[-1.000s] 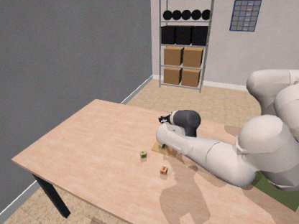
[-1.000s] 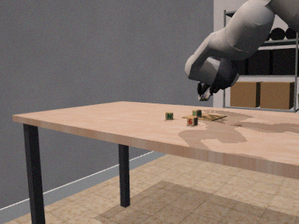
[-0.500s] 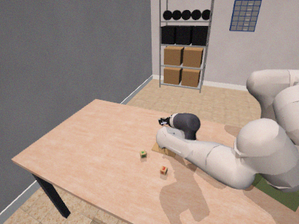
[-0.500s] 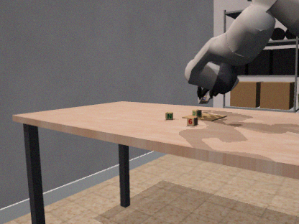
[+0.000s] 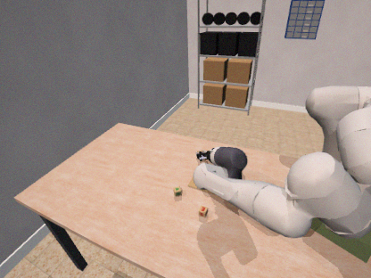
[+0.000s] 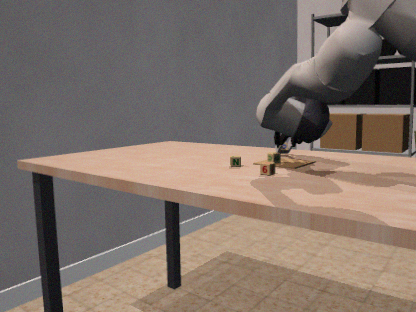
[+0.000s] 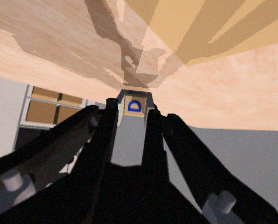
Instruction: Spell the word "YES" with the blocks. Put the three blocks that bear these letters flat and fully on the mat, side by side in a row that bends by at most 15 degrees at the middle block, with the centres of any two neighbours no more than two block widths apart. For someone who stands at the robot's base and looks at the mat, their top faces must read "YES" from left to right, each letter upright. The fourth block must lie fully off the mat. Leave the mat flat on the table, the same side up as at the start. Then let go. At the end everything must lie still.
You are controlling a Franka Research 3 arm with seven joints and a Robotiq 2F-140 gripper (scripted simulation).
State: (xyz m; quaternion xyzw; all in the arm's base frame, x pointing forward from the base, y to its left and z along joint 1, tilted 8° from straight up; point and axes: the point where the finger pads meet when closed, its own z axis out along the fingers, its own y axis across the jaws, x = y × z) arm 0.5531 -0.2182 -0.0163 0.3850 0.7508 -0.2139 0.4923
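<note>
The S block is 10 mm ahead of my hand, 10 mm to the right of it and 10 mm below it. From my hand the other things lie so: green N block (50 mm ahead, 270 mm to the left, 20 mm below); Y block (40 mm behind, 180 mm to the left, 10 mm below); tan mat (60 mm behind, 160 mm to the left, 30 mm below).
</note>
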